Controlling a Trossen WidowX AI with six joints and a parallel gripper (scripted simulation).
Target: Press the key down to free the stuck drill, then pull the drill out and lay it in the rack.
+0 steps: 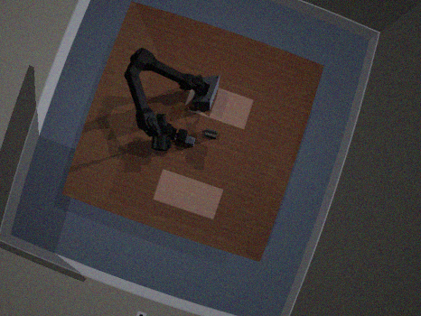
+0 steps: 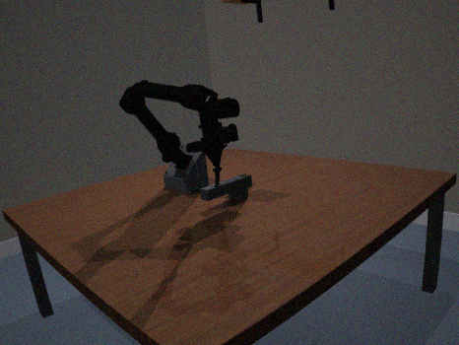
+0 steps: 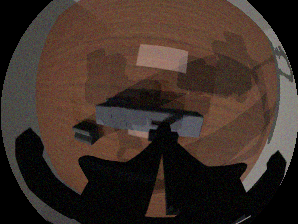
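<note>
The drill lies 80 mm below my gripper tip, 50 mm to the left of it and 10 mm behind it. Round my gripper tip: dark key (30 mm below); then grey rack (190 mm to the left, 110 mm below, 100 mm behind).
</note>
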